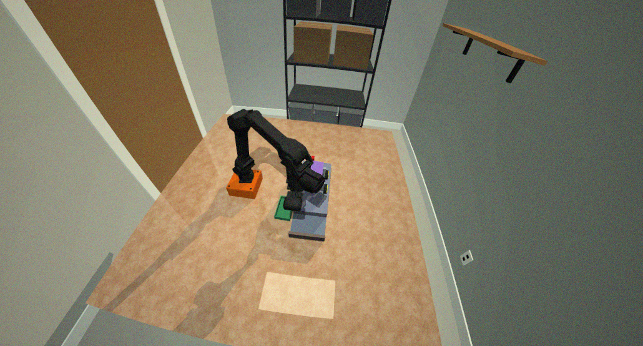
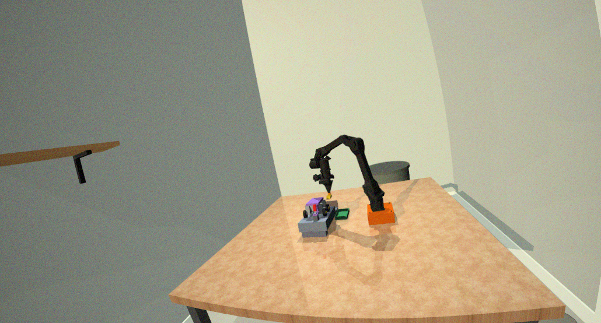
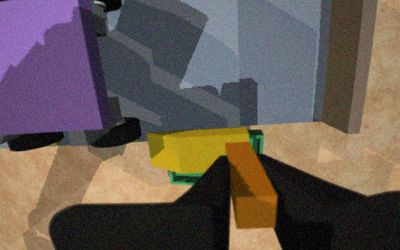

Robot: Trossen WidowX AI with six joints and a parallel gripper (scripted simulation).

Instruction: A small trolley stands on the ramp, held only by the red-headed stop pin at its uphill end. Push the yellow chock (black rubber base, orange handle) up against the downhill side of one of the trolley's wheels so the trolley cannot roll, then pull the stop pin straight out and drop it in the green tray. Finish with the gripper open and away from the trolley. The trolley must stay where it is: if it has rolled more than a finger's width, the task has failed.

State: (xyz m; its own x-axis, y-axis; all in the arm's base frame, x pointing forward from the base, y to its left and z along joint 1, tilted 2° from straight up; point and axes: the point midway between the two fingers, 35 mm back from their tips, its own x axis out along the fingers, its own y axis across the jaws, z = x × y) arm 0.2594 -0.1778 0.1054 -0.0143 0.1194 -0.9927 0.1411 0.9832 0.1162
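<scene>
Now: gripper tip 23 cm to the right of the red-headed stop pin, 7 cm short of it and 2 cm above it. The rest, counted from my gripper tip: yellow chock (2 cm to the left, 1 cm below); purple trolley (14 cm to the left, 8 cm ahead, 4 cm below); green tray (15 cm below, 6 cm behind, 4 cm to the left).
</scene>
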